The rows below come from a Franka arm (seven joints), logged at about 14 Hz.
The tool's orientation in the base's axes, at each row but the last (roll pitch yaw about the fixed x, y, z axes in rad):
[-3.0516 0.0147 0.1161]
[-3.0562 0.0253 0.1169]
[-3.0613 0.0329 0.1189]
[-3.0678 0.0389 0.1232]
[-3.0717 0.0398 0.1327]
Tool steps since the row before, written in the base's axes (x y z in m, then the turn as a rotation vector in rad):
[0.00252 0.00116 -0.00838 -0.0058 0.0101 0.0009]
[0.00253 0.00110 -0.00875 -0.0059 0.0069 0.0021]
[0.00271 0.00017 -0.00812 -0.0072 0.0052 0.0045]
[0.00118 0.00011 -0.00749 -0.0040 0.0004 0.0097]
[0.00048 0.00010 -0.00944 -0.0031 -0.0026 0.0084]
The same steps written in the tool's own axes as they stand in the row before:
[0.00276 -0.00011 0.00838 -0.0046 -0.0107 0.0001]
[0.00286 -0.00005 0.00872 -0.0051 -0.0077 -0.0013]
[0.00298 0.00080 0.00799 -0.0067 -0.0063 -0.0038]
[0.00147 0.00058 0.00742 -0.0043 -0.0016 -0.0094]
[0.00086 0.00062 0.00939 -0.0037 0.0016 -0.0084]

